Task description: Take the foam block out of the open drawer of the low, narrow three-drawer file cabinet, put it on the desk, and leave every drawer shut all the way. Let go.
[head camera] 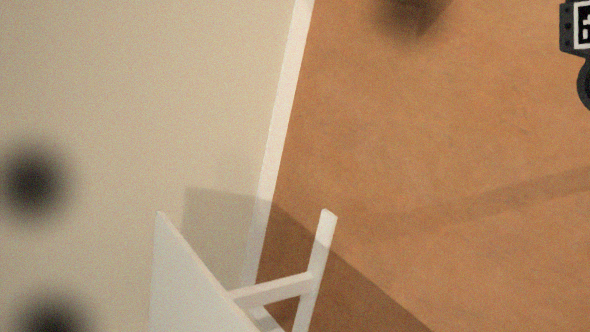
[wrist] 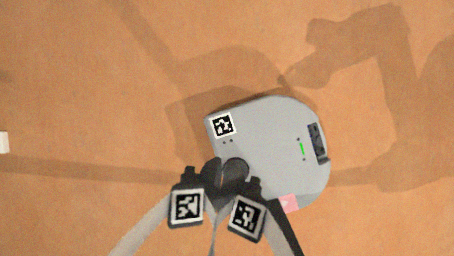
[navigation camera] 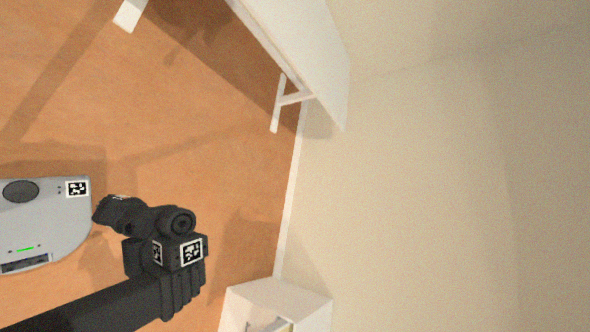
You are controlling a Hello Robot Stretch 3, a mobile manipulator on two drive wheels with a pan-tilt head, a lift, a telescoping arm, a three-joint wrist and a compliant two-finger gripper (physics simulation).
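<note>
My gripper (wrist: 221, 176) is shut in the wrist view, its two fingertips together with nothing between them, high over the robot's base. The white desk (head camera: 180, 285) (navigation camera: 320, 55) shows in part, at the lower left of the head view and the top of the navigation view. A white cabinet (navigation camera: 280, 292) stands at the bottom of the navigation view, cut off by the frame. A grey bar and a pale yellowish strip show at its lower part; I cannot tell how its drawers stand. The foam block does not show in these views.
The robot's grey base (navigation camera: 45, 215) (wrist: 275, 145) stands on the wooden floor. The black wrist (navigation camera: 170, 225) is between the base and the cabinet. A beige wall (head camera: 125, 100) (navigation camera: 425, 175) with a white baseboard runs behind the desk and cabinet. White desk legs (head camera: 315, 265) (navigation camera: 278, 107) stand under the top.
</note>
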